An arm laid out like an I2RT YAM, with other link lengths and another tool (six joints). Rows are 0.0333 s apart.
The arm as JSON. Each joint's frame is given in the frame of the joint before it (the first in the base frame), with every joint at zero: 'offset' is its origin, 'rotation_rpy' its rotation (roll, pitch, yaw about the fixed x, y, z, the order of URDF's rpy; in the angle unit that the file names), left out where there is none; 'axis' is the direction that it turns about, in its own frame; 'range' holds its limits. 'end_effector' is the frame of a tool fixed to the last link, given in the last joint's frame.
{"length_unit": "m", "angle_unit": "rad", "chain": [
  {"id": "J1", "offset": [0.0, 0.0, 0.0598], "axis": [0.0, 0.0, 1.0], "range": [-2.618, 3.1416]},
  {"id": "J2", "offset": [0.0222, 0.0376, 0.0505], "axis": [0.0, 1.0, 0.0], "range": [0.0, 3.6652]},
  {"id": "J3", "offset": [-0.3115, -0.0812, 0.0], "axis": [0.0, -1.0, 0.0], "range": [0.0, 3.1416]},
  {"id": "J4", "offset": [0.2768, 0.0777, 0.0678], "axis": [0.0, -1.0, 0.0], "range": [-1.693, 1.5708]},
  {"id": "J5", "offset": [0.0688, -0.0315, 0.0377], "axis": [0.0, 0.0, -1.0], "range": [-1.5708, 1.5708]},
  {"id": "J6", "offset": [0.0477, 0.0, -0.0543], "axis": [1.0, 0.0, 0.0], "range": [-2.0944, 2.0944]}
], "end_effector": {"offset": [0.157, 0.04, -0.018], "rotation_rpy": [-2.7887, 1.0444, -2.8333]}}
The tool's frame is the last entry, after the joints.
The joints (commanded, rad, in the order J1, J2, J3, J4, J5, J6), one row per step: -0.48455, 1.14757, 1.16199, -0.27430, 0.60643, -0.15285; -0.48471, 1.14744, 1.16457, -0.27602, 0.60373, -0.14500; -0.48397, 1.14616, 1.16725, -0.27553, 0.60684, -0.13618; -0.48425, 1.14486, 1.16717, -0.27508, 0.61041, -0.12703; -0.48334, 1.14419, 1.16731, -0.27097, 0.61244, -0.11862; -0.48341, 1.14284, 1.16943, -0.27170, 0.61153, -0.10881; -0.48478, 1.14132, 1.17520, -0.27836, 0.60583, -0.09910; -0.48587, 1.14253, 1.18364, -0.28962, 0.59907, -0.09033; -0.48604, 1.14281, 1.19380, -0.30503, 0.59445, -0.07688; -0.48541, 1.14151, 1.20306, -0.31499, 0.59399, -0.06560; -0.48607, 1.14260, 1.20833, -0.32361, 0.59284, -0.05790; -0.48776, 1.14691, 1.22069, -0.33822, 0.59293, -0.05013; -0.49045, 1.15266, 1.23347, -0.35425, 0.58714, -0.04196; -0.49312, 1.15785, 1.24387, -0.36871, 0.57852, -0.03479; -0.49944, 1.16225, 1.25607, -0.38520, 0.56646, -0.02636; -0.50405, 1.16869, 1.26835, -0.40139, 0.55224, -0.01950; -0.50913, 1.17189, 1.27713, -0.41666, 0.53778, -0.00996; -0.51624, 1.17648, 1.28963, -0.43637, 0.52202, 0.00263
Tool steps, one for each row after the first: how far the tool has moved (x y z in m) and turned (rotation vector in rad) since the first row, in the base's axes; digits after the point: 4 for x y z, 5 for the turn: 0.0005, 0.0004, 0.0012, 0.00359, -0.00806, 0.00079; 0.0003, 0.0004, 0.0035, 0.00467, -0.01934, -0.00330; -0.0004, 0.0000, 0.0045, 0.00706, -0.02843, -0.00892; 0.0000, 0.0000, 0.0061, 0.00800, -0.03993, -0.01166; 0.0001, 0.0003, 0.0078, 0.01124, -0.05105, -0.01282; 0.0001, 0.0011, 0.0100, 0.01654, -0.06072, -0.01067; 0.0006, 0.0020, 0.0113, 0.02390, -0.06552, -0.00715; 0.0005, 0.0032, 0.0131, 0.03357, -0.07283, -0.00584; 0.0000, 0.0041, 0.0163, 0.03843, -0.08323, -0.00711; -0.0002, 0.0043, 0.0168, 0.04417, -0.08613, -0.00846; -0.0006, 0.0038, 0.0182, 0.05054, -0.08713, -0.01216; -0.0001, 0.0038, 0.0188, 0.05981, -0.08691, -0.01148; 0.0008, 0.0041, 0.0187, 0.06964, -0.08590, -0.00795; 0.0009, 0.0039, 0.0193, 0.08072, -0.08698, -0.00514; 0.0022, 0.0043, 0.0191, 0.09277, -0.08546, 0.00158; 0.0028, 0.0050, 0.0186, 0.10594, -0.08693, 0.00735; 0.0030, 0.0053, 0.0186, 0.12207, -0.08949, 0.01127
